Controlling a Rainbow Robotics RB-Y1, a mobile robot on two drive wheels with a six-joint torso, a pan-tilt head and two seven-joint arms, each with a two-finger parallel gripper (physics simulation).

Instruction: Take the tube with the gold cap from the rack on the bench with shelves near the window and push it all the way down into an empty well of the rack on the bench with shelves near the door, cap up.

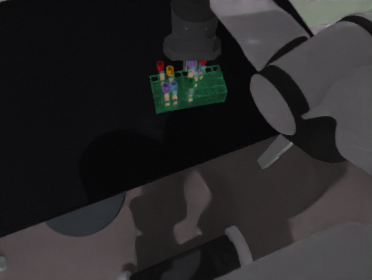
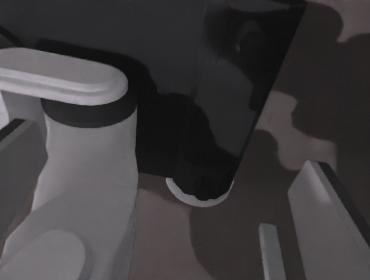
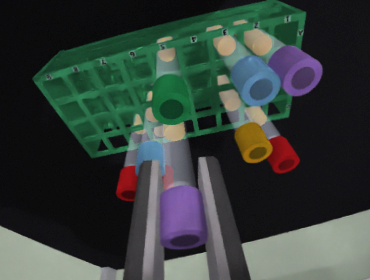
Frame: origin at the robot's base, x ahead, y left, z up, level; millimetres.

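Where they show: left gripper, fingertip midpoint: [image 2: 172, 158]; right gripper, fingertip midpoint: [image 1: 190, 67] [image 3: 179, 170]; robot's base at its link origin: [image 1: 185, 269].
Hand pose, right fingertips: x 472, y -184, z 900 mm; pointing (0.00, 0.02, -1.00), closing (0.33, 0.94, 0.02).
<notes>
Each offset is from my right fingertips to the top centre of the thing. Level surfaces: height alone.
The gold-capped tube {dx +28, dy +41, dz -18 mm} [image 1: 170, 70] [image 3: 253, 142] stands cap up in the green rack {dx +10, dy +0, dz -80 mm} [image 1: 212, 95] [image 3: 115, 58] on a black bench top {dz -137 mm} [image 1: 60, 75]. My right gripper [image 1: 189, 65] [image 3: 179, 170] is shut on a purple-capped tube {dx +2, dy -2, dz +34 mm} [image 1: 191, 64] [image 3: 183, 217], beside the gold-capped one and not touching it. The held tube is upright, its lower end at the rack; how deep it sits is unclear. My left gripper [image 2: 172, 158] is open and empty, away from the rack. Which bench this is, and the other rack, do not show.
Other tubes in the rack: green-capped {dx -23, dy +6, dz -18 mm} [image 3: 171, 100], blue-capped {dx -16, dy +48, dz -18 mm} [image 3: 255, 82] {dx +16, dy -24, dz -18 mm} [image 3: 150, 155], purple-capped {dx -12, dy +69, dz -18 mm} [image 3: 295, 70] and red-capped {dx +52, dy +59, dz -18 mm} [image 3: 283, 155] {dx +33, dy -49, dz -18 mm} [image 3: 128, 182]. Another red cap is partly hidden by a right finger. A round grey-blue shape [image 1: 90, 217] lies below the bench edge.
</notes>
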